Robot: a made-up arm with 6 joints. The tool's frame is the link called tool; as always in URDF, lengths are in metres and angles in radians. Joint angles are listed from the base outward.
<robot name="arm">
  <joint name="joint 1" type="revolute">
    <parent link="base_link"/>
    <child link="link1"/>
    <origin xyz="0 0 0.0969"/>
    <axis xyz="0 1 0"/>
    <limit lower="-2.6" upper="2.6"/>
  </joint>
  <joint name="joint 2" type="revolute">
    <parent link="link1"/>
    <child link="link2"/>
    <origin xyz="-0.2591 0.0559 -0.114"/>
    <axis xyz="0 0 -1"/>
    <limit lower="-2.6" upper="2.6"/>
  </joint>
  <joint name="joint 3" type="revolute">
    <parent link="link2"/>
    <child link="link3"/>
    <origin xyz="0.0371 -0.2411 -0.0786"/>
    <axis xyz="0 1 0"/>
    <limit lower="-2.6" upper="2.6"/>
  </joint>
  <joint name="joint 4" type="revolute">
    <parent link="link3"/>
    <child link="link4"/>
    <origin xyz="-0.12 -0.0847 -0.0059"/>
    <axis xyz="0 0 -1"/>
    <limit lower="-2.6" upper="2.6"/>
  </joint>
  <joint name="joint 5" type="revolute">
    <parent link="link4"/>
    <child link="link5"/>
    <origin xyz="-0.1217 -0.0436 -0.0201"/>
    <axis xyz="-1 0 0"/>
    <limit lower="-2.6" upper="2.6"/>
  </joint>
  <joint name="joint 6" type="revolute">
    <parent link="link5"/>
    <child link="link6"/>
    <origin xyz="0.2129 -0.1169 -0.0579"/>
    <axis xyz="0 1 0"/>
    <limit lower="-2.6" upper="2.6"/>
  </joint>
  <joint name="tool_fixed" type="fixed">
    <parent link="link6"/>
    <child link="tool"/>
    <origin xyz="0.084 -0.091 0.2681"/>
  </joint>
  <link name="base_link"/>
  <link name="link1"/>
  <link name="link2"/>
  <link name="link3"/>
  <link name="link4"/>
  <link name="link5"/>
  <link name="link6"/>
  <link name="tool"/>
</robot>
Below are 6 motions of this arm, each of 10 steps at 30 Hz.
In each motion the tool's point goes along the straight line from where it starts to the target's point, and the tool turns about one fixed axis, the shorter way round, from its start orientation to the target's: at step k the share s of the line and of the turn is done. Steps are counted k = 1, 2, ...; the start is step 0. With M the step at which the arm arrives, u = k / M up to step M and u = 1 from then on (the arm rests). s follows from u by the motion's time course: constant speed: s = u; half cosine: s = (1 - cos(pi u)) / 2; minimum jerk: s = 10 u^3 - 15 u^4 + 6 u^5.
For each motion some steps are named. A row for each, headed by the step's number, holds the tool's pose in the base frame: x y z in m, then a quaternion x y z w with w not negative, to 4 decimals.
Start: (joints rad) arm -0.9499 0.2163 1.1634 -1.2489 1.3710 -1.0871
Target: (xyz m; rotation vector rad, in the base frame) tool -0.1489 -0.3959 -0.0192 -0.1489 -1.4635 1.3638
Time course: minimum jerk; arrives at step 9
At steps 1, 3, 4, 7, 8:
1: -0.1817 -0.3763 -0.0256 -0.1347 -0.6477 0.5884 0.4649
3: -0.1751 -0.3803 -0.0243 -0.1203 -0.6417 0.5859 0.4800
4: -0.1689 -0.3840 -0.0231 -0.1067 -0.6359 0.5833 0.4940
7: -0.1514 -0.3944 -0.0197 -0.0682 -0.6179 0.5746 0.5324
8: -0.1493 -0.3957 -0.0193 -0.0634 -0.6155 0.5734 0.5370

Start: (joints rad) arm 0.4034 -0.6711 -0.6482 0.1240 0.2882 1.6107
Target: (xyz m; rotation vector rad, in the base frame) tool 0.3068 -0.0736 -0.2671 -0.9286 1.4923 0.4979
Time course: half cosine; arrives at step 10
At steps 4, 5, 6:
4: 0.2767 -0.2170 -0.2181 -0.2254 0.6259 0.1873 0.7227
5: 0.2838 -0.1831 -0.2297 -0.2684 0.6334 0.1948 0.6991
6: 0.2909 -0.1493 -0.2412 -0.3107 0.6393 0.2019 0.6738

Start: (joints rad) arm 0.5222 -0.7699 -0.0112 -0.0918 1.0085 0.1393
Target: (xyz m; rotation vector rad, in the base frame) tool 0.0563 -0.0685 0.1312 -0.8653 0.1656 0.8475
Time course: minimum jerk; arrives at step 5
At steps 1, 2, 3, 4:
1: 0.0616 -0.0697 0.1335 -0.3630 0.0643 0.4373 0.8203
2: 0.0601 -0.0693 0.1329 -0.3750 0.0680 0.4266 0.8202
3: 0.0581 -0.0689 0.1320 -0.3918 0.0732 0.4113 0.8197
4: 0.0566 -0.0686 0.1313 -0.4036 0.0769 0.4003 0.8191

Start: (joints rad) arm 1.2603 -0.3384 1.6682 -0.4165 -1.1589 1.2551
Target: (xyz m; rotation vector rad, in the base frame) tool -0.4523 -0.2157 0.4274 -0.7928 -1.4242 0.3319
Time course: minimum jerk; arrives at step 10
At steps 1, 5, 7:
1: -0.5180 -0.2500 0.3402 -0.3656 -0.7140 0.1986 0.5631
5: -0.4854 -0.2330 0.3834 -0.3599 -0.6756 0.1737 0.6196
7: -0.4631 -0.2213 0.4131 -0.3550 -0.6471 0.1561 0.6564

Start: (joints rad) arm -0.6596 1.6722 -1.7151 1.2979 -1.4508 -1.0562
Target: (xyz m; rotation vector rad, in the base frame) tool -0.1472 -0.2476 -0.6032 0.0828 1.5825 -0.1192
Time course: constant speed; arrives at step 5
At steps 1, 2, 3, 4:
1: -0.1417 -0.2208 -0.6484 0.0601 0.7415 -0.0255 0.6678
2: -0.1431 -0.2275 -0.6371 0.0544 0.7340 -0.0325 0.6762
3: -0.1445 -0.2342 -0.6258 0.0486 0.7263 -0.0395 0.6845
4: -0.1458 -0.2409 -0.6145 0.0429 0.7185 -0.0465 0.6926

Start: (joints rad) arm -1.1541 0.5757 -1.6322 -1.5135 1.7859 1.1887
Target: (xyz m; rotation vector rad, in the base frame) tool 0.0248 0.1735 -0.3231 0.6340 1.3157 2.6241
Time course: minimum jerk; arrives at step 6
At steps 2, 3, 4, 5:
2: 0.0852 0.1707 -0.3343 0.2458 0.4652 0.8453 0.0930
3: 0.0630 0.1717 -0.3302 0.2330 0.4550 0.8553 0.0843
4: 0.0409 0.1728 -0.3261 0.2200 0.4447 0.8650 0.0755
5: 0.0275 0.1734 -0.3236 0.2122 0.4384 0.8706 0.0702

